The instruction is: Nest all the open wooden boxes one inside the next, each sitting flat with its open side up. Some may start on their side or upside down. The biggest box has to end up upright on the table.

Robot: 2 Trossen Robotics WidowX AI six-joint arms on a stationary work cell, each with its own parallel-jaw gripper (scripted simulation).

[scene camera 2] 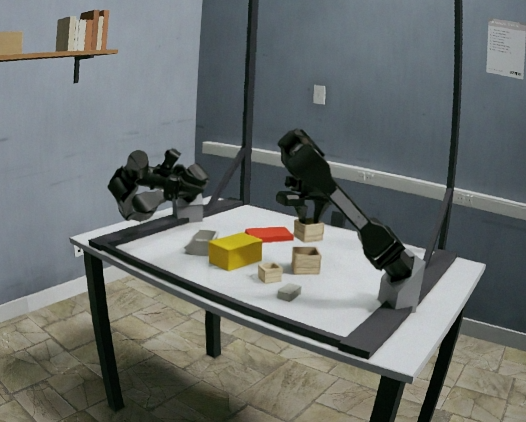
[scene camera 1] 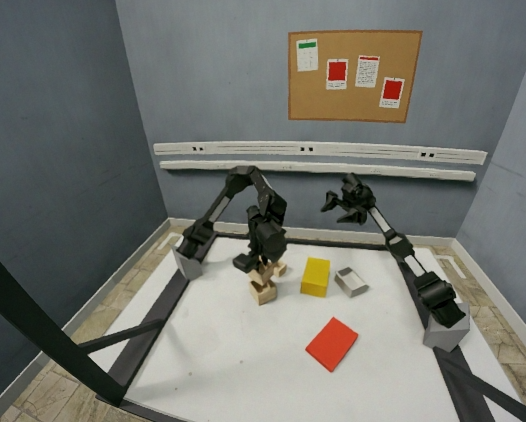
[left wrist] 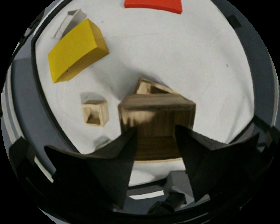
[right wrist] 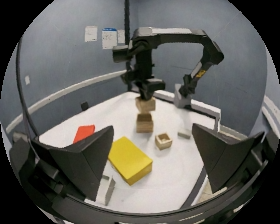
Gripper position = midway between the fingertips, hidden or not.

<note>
I see my left gripper (scene camera 2: 308, 226), my right gripper (scene camera 2: 204, 187) and a flat red block (scene camera 1: 329, 346).
My left gripper shows as well in scene camera 1 (scene camera 1: 260, 268), in the left wrist view (left wrist: 156, 130) and in the right wrist view (right wrist: 144, 101). My right gripper shows as well in scene camera 1 (scene camera 1: 328, 216) and in the right wrist view (right wrist: 154, 129).
</note>
